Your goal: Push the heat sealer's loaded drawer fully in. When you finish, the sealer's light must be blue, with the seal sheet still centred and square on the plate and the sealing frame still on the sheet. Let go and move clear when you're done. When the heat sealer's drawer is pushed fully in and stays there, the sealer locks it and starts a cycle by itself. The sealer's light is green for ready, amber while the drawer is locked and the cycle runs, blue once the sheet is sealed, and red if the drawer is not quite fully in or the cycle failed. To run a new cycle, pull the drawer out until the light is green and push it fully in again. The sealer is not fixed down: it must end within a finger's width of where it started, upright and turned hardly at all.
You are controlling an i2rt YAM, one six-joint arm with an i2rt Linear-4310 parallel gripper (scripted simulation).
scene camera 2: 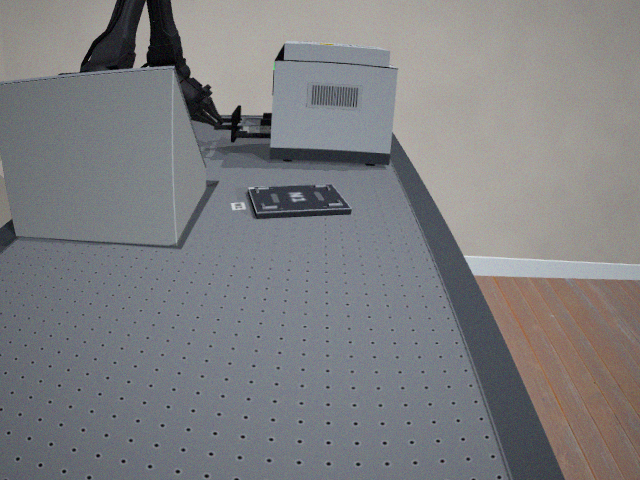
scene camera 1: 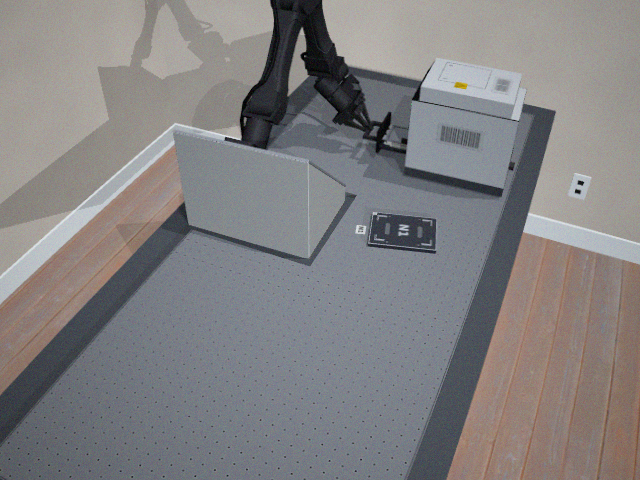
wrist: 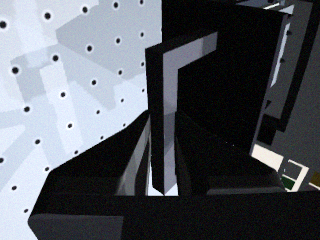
The pictures show: the gripper and a heat sealer.
The gripper shows as well in scene camera 2 and in the wrist view.
